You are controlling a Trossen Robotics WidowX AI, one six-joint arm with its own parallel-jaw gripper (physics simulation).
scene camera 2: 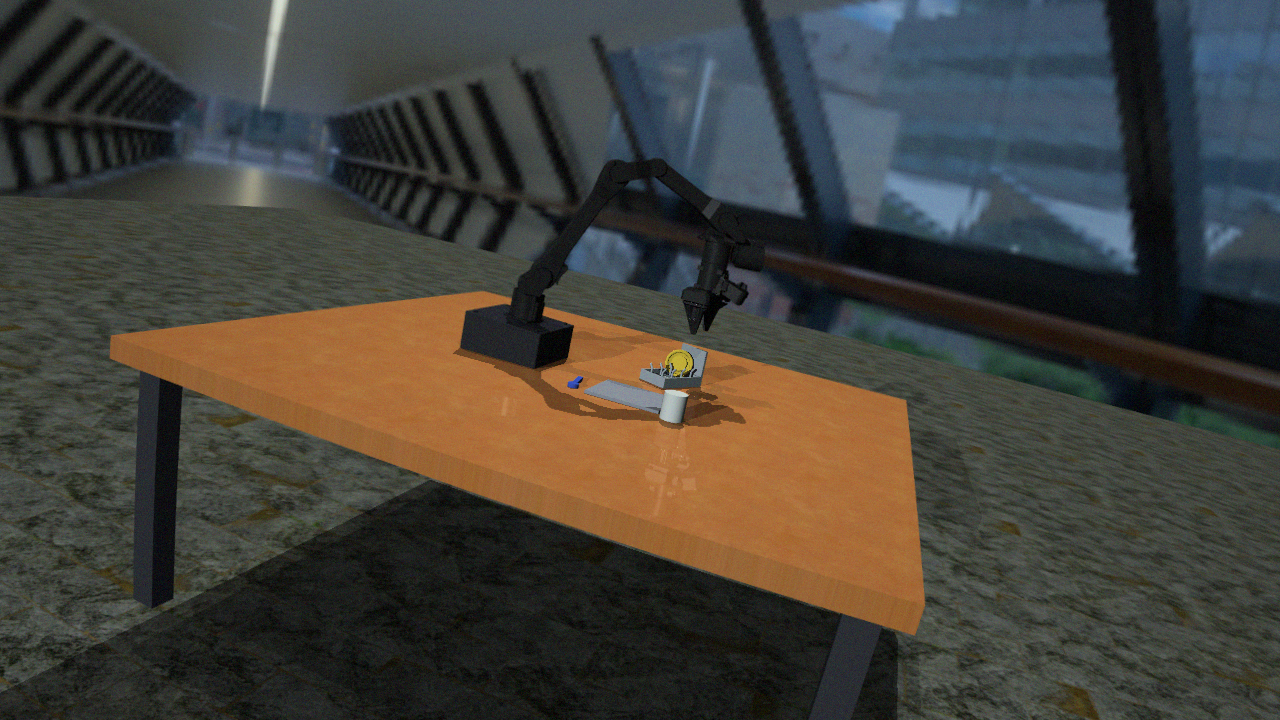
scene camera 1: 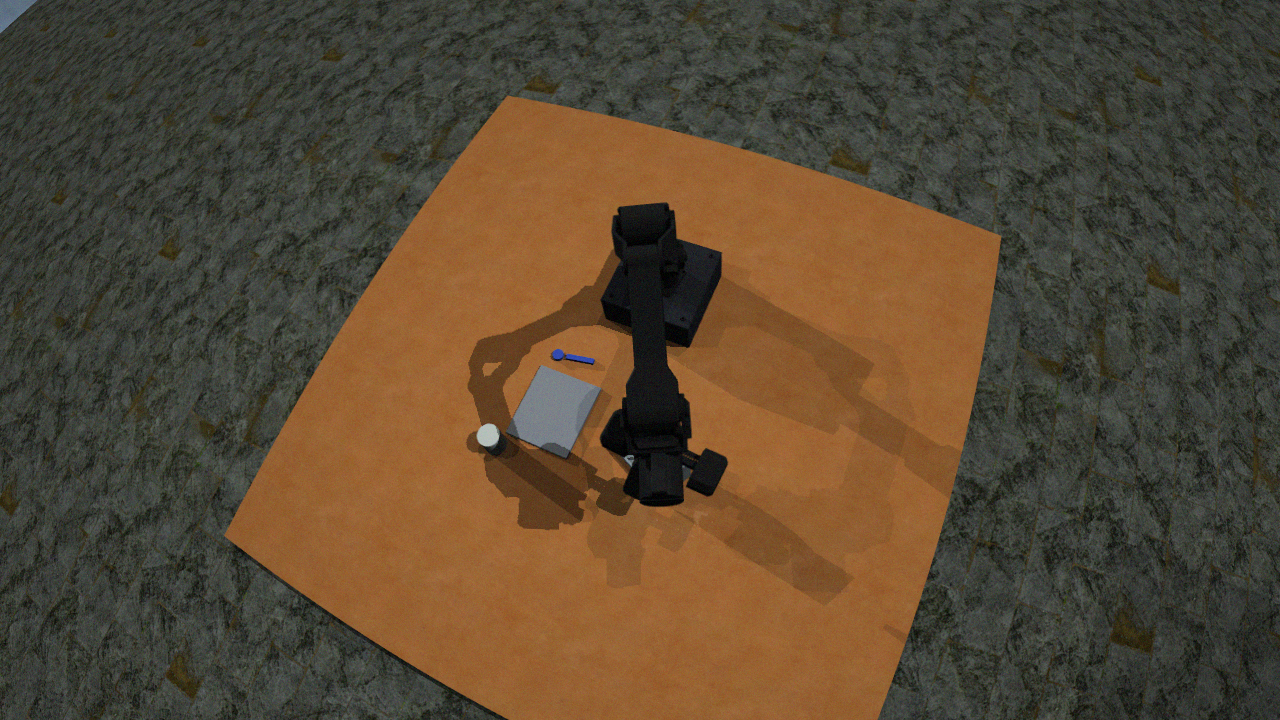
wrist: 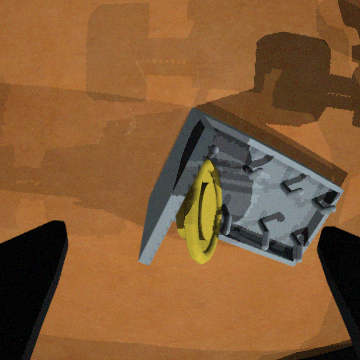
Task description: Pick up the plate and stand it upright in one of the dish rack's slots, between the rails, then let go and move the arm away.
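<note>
The yellow plate (scene camera 2: 679,361) (wrist: 209,210) stands on edge in the grey dish rack (scene camera 2: 684,383) (wrist: 162,210), between the tall end panel and the nearest pegs. It looks close to upright, its face turned slightly up toward the wrist camera. Its lower edge is hidden in the rack. My gripper (scene camera 2: 701,329) (wrist: 197,239) is open and empty, pointing down above the rack and apart from the plate. In scene camera 1 the arm hides the plate and most of the rack.
A flat grey board (scene camera 1: 554,411) (scene camera 2: 622,394) lies beside the rack. A white cup (scene camera 1: 488,437) (scene camera 2: 673,407) stands by the board's far corner from the arm base. A blue spoon (scene camera 1: 573,358) (scene camera 2: 574,382) lies between the board and the black arm base (scene camera 1: 662,304) (scene camera 2: 516,336).
</note>
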